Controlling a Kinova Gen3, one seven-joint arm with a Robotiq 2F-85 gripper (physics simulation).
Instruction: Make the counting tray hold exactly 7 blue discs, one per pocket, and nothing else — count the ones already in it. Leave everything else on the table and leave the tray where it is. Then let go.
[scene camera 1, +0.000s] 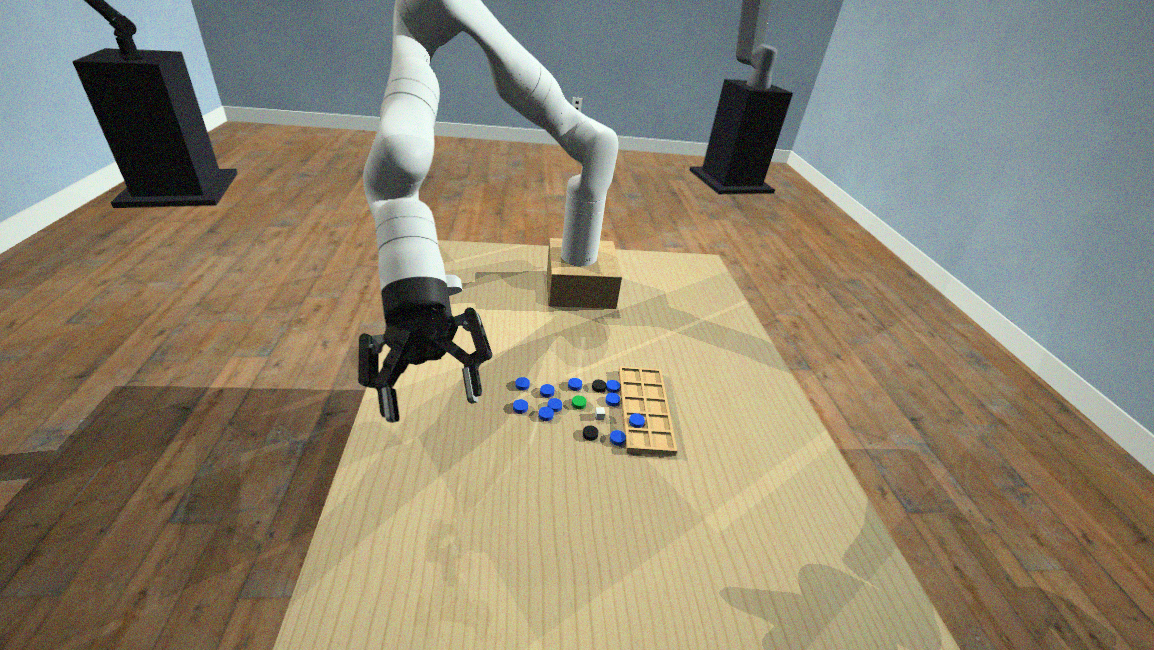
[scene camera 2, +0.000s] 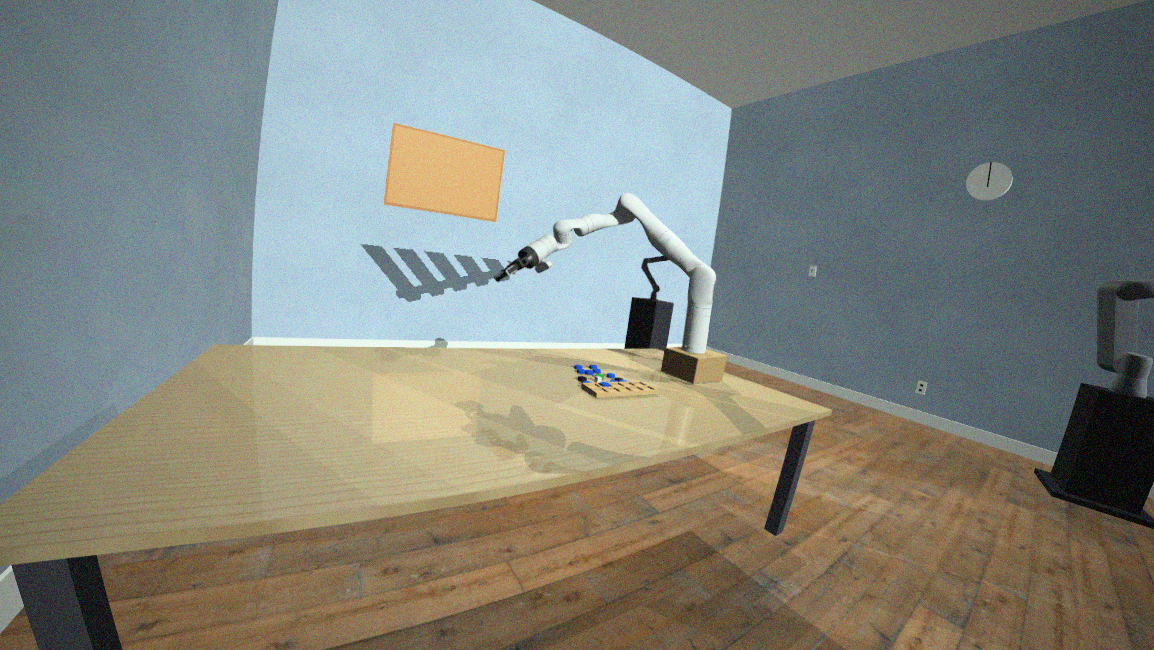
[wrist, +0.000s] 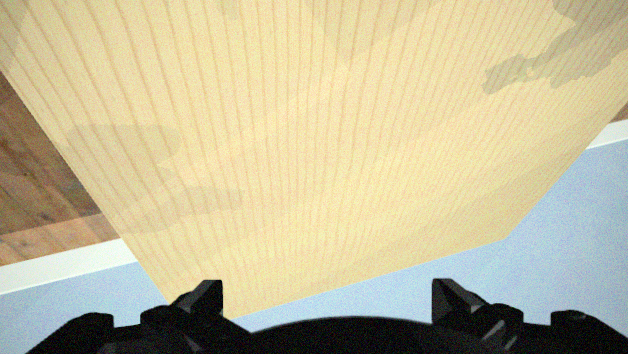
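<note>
The wooden counting tray (scene camera 1: 650, 451) (scene camera 2: 621, 395) has two columns of pockets. One blue disc (scene camera 1: 637, 419) (scene camera 2: 605, 384) is at its left column, second pocket from the near end; whether it lies flat is too small to tell. Several blue discs lie left of the tray, among them one blue disc (scene camera 1: 574, 383), another (scene camera 1: 520, 406) and a third (scene camera 1: 545, 413). Three more blue discs (scene camera 1: 612, 385) (scene camera 1: 612, 399) (scene camera 1: 617, 437) lie close by the tray's left edge. My gripper (scene camera 1: 432, 407) (scene camera 2: 500, 276) (wrist: 327, 302) is open and empty, high above the table, left of the discs.
A green disc (scene camera 1: 579, 402), two black discs (scene camera 1: 599, 385) (scene camera 1: 590, 432) and a small white cube (scene camera 1: 600, 413) lie between the blue discs and the tray. The arm's base block (scene camera 1: 583, 290) (scene camera 2: 692, 364) stands behind them. The table's far corner shows in the wrist view.
</note>
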